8 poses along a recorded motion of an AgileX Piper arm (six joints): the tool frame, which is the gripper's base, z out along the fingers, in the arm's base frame.
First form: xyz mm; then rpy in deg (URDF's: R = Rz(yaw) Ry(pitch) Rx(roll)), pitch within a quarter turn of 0, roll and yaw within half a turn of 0.
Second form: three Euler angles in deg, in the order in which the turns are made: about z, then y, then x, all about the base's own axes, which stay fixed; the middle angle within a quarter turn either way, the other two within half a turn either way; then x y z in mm. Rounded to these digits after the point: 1 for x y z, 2 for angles.
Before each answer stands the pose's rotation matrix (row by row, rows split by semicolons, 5 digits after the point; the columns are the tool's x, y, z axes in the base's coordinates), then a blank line. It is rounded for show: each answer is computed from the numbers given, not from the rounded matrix.
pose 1, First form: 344.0 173.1 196.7 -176.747 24.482 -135.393
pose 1, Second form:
-0.64793 -0.68437 0.33441; -0.63910 0.72731 0.25015; -0.41441 -0.05164 -0.90863

133.43 19.54 -164.61 344.0 173.1 196.7
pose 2, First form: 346.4 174.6 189.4 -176.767 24.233 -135.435
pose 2, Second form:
-0.64968 -0.68411 0.33153; -0.63989 0.72756 0.24738; -0.41045 -0.05143 -0.91043

133.52 19.36 -164.80 346.4 174.6 189.4
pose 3, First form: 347.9 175.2 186.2 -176.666 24.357 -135.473
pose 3, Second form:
-0.64947 -0.68296 0.33431; -0.63883 0.72853 0.24726; -0.41242 -0.05298 -0.90945

133.56 19.53 -164.79 347.9 175.2 186.2
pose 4, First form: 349.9 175.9 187.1 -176.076 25.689 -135.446
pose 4, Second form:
-0.64216 -0.67880 0.35618; -0.63224 0.73173 0.25465; -0.43349 -0.06167 -0.89905

133.41 20.87 -164.19 349.9 175.9 187.1
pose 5, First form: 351.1 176.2 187.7 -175.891 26.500 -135.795
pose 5, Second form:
-0.64153 -0.67252 0.36899; -0.62397 0.73730 0.25894; -0.44620 -0.06413 -0.89263

133.65 21.65 -163.82 351.1 176.2 187.7
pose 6, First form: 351.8 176.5 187.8 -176.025 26.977 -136.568
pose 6, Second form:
-0.64717 -0.66300 0.37629; -0.61269 0.74606 0.26078; -0.45363 -0.06178 -0.88904

134.31 22.10 -163.65 351.8 176.5 187.8
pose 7, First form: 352.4 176.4 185.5 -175.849 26.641 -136.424
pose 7, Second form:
-0.64755 -0.66399 0.37389; -0.61613 0.74493 0.25584; -0.44840 -0.06470 -0.89149

134.28 21.96 -163.99 352.4 176.4 185.5
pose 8, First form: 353.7 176.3 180.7 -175.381 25.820 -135.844
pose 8, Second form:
-0.64582 -0.66919 0.36756; -0.62707 0.73955 0.24465; -0.43555 -0.07249 -0.89724

133.98 21.57 -164.75 353.7 176.3 180.7
